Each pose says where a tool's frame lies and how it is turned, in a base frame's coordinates. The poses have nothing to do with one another.
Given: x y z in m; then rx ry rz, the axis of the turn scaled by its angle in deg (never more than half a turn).
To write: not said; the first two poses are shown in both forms.
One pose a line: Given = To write
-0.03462, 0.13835, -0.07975, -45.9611, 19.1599, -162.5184 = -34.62, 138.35, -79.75, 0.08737, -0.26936, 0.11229, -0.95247
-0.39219, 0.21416, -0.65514, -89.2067, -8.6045, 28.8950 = -392.19, 214.16, -655.14, 0.68095, -0.69378, -0.06692, 0.22472
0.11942, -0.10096, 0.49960, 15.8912, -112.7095, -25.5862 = 119.42, -100.96, 499.60, 0.52499, 0.11593, -0.82225, -0.18666
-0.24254, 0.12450, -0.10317, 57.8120, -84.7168, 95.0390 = -242.54, 124.50, -103.17, 0.34344, 0.38831, -0.56902, 0.63835
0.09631, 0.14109, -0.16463, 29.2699, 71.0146, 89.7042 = 96.31, 141.09, -164.63, 0.51432, 0.21255, 0.51570, 0.65142
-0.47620, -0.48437, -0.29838, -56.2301, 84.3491, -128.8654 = -476.20, -484.37, -298.38, 0.13952, -0.33960, 0.50942, -0.77827
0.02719, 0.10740, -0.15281, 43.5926, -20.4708, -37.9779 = 27.19, 107.40, -152.81, 0.86015, 0.36251, -0.17023, -0.31582
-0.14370, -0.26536, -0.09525, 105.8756, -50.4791, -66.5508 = -143.70, -265.36, -95.25, 0.38382, 0.72495, -0.34564, -0.45569
